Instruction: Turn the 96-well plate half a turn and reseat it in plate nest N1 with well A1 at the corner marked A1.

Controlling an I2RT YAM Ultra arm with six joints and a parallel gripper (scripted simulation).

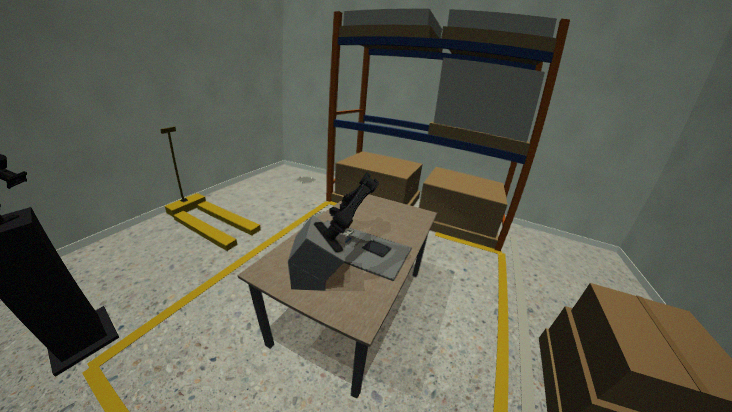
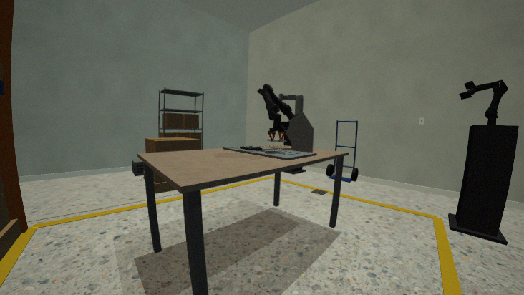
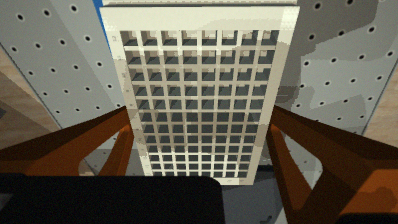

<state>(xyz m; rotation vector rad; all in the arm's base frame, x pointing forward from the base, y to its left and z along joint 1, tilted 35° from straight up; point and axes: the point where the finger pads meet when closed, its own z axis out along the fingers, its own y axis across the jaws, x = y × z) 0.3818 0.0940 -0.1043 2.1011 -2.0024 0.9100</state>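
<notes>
The dark plate nest N1 is 7 cm ahead of my hand, 24 cm to the right of it and 8 cm below it. Round my hand: cream 96-well plate right at my hand; A1 label 12 cm ahead, 16 cm to the right, 8 cm below.
</notes>
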